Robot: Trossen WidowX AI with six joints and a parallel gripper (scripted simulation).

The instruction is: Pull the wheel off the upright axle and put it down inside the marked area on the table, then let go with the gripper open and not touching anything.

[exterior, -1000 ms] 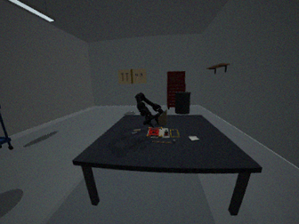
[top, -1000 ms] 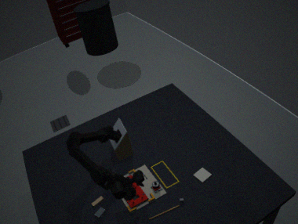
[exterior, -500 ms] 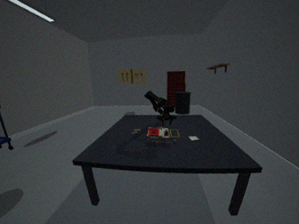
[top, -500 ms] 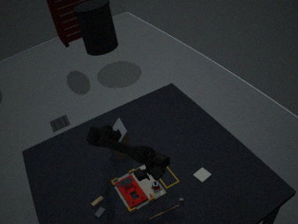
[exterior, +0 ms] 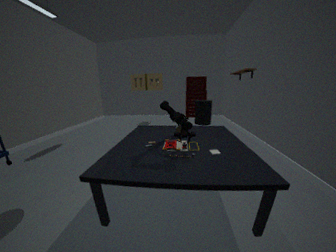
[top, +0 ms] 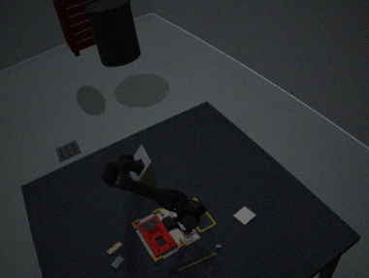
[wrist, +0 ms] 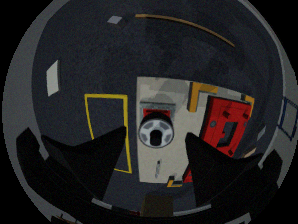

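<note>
Now: gripper tip 2 cm above the grey wheel and 1 cm past it. Also, from my gripper tip: white card: 26 cm to the left, 5 cm below, 5 cm ahead; then thin stick: 15 cm ahead, 5 cm below, 3 cm to the right.
</note>
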